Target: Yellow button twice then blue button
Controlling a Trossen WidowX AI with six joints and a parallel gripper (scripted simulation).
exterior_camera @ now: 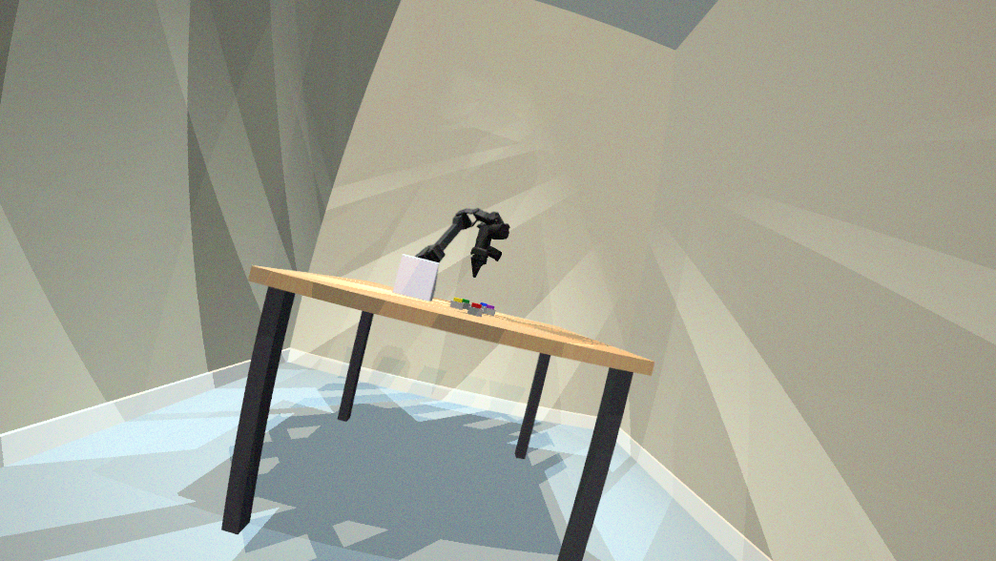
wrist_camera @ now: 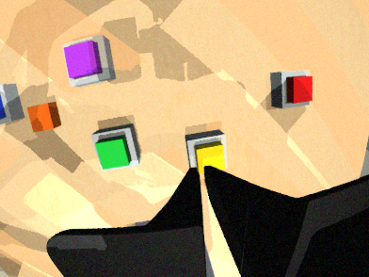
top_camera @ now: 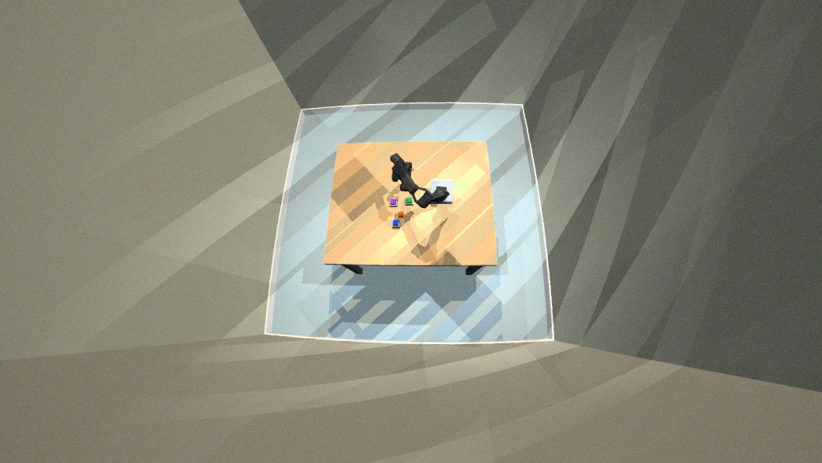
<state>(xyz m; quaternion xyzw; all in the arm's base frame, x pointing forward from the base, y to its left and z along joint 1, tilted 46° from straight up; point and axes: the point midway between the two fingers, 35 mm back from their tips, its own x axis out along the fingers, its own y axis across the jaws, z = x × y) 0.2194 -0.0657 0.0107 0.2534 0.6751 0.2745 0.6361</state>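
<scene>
My gripper tip is now 240 mm to the right of the blue button, 100 mm above it and 60 mm short of it. The rest, counted from my gripper tip: yellow button: 100 mm below, 40 mm behind, 30 mm to the right; then purple button: 100 mm to the left, 100 mm below, 90 mm ahead; then green button: 100 mm below, 80 mm to the left, 10 mm behind.
</scene>
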